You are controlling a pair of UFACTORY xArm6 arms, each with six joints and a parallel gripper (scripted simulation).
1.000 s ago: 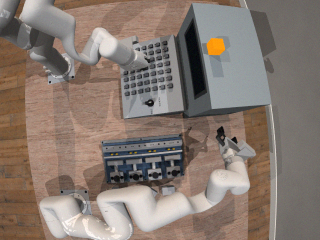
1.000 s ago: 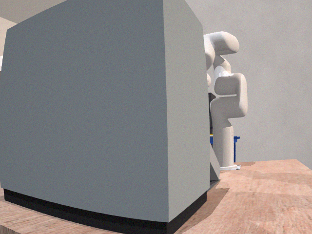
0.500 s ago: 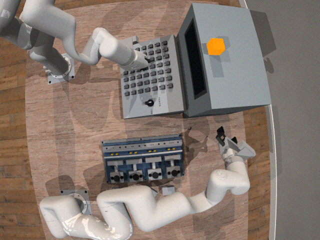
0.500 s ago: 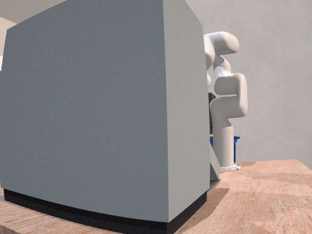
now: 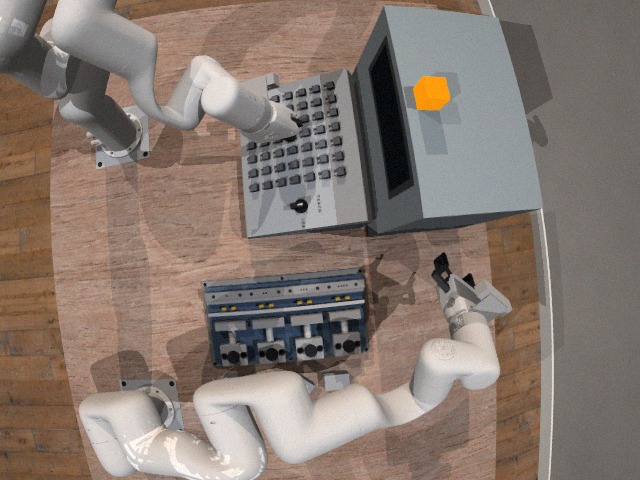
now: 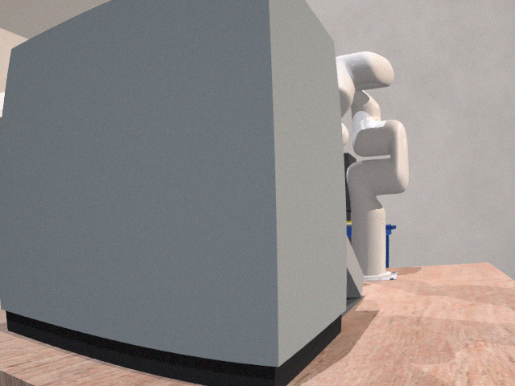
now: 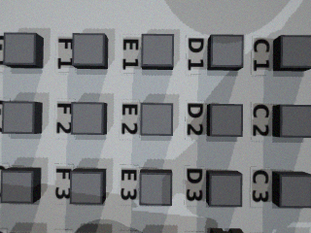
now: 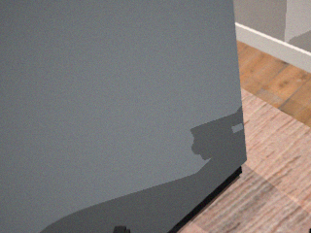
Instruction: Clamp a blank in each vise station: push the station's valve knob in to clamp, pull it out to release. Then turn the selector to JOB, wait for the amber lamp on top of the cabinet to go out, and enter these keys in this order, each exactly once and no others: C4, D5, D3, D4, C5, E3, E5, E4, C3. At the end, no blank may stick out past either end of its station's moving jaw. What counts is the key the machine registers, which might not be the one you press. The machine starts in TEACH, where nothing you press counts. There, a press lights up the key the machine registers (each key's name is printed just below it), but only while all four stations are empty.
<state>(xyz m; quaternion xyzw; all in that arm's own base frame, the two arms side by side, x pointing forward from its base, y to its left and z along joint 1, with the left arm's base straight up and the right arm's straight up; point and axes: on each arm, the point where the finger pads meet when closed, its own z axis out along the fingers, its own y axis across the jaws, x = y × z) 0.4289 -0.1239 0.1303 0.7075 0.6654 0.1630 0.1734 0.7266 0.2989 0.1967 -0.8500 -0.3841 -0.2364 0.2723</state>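
Observation:
My left hand is 20 mm above the key D4 and 10 mm short of it. Round my left hand: key D3 (30 mm to the left, 20 mm below, 10 mm ahead); then key C4 (40 mm ahead); then key D5 (30 mm to the right, 20 mm below, 10 mm ahead).

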